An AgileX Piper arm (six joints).
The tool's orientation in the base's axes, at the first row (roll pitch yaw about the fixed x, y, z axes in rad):
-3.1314 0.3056 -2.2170
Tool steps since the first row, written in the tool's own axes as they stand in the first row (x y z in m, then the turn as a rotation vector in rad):
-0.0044 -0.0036 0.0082 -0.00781 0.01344 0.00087
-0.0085 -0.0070 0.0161 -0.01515 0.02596 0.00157
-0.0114 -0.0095 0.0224 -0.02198 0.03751 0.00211
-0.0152 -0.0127 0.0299 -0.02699 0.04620 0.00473
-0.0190 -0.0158 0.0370 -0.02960 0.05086 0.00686
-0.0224 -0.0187 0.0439 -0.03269 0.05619 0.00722
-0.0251 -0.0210 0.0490 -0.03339 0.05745 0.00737
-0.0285 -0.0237 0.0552 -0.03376 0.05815 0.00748
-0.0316 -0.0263 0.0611 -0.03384 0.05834 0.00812
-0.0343 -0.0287 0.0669 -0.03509 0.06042 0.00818
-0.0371 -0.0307 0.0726 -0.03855 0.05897 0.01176
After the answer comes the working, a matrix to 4 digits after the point.
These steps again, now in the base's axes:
0.0069 0.0031 -0.0065 -0.00606 0.01428 0.00139
0.0135 0.0060 -0.0127 -0.01168 0.02760 0.00281
0.0184 0.0082 -0.0178 -0.01685 0.03991 0.00424
0.0245 0.0109 -0.0238 -0.02040 0.04959 0.00316
0.0305 0.0136 -0.0294 -0.02221 0.05489 0.00187
0.0361 0.0160 -0.0349 -0.02462 0.06055 0.00240
0.0404 0.0179 -0.0390 -0.02519 0.06188 0.00246
0.0457 0.0203 -0.0438 -0.02551 0.06261 0.00246
0.0507 0.0225 -0.0485 -0.02550 0.06294 0.00187
0.0552 0.0244 -0.0532 -0.02642 0.06516 0.00217
0.0595 0.0267 -0.0578 -0.02261 0.06776 -0.00019

The tool's axes in the first row as the columns of a matrix, in the base's axes (rounded; the answer above uses it unrounded):
-0.5743 -0.7965 0.1893
-0.7614 0.6046 0.2341
-0.3009 -0.0097 -0.9536

